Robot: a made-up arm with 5 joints.
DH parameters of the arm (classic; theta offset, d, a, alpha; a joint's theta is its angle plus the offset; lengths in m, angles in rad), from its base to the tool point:
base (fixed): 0 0.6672 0.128 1.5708
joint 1: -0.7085 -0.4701 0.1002 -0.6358
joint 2: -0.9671 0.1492 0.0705 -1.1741
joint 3: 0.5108 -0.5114 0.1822 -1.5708
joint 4: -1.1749 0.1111 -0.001 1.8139
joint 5: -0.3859 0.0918 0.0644 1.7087
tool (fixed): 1.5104 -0.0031 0 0
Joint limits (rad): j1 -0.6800..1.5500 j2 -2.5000..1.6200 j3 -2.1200..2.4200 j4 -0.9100..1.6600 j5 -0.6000..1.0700
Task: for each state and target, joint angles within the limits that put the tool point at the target. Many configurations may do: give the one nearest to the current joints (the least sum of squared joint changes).
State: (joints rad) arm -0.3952 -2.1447 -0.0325 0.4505 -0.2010
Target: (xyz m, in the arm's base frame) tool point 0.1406 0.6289 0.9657
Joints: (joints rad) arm -0.6628 -1.5525 -0.3671 0.4421 -0.1918
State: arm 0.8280 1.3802 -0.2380 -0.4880 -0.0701
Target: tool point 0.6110 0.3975 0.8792
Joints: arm 1.5500 1.6002 -0.5855 -0.3730 -0.2097
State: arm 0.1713 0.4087 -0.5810 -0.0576 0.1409
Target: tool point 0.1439 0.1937 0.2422
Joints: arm 0.0998 0.7286 -1.0633 0.4710 0.0299
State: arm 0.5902 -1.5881 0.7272 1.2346 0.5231
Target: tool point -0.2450 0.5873 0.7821
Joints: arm 0.0986 -1.2695 -0.2611 1.5183 0.3324
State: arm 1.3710 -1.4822 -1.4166 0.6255 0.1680
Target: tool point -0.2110 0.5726 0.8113
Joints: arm 0.9190 -1.6727 -1.2879 0.3454 0.1964
